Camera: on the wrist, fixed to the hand. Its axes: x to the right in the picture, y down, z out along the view.
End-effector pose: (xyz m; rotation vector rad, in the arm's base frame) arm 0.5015 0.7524 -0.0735 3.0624 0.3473 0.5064
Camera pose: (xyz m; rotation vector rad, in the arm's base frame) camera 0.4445 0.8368 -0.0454 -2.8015 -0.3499 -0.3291
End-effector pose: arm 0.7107 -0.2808 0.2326 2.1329 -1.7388 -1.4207
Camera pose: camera 0.8104 -0.2475 0.2221 -1.9579 1.8884 1.1253
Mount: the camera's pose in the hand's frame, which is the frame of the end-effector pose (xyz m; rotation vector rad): -0.0251 -0.0930 -0.0433 0.3255 -0.0564 0.0286
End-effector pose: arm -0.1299 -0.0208 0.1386 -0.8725 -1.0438 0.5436
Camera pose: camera -0.1023 -0.1070 0.1929 -0.5879 -0.9611 0.7424
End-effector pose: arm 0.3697 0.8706 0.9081 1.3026 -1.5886 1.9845
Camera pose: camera 0.4279 0.9494 0.9477 1.4682 -1.3527 2.3163
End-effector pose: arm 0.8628 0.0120 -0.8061 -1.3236 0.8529 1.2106
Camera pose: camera 0.9542 -0.0208 -0.7645 -1.0130 0.9843 1.0727
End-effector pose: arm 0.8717 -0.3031 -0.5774 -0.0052 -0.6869 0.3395
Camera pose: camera 0.9090 -0.3941 -0.6158 0.3052 -0.6814 0.4773
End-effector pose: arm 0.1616 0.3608 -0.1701 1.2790 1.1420 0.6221
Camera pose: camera 0.0929 0.3343 -0.2458 1.5812 1.2132 0.4283
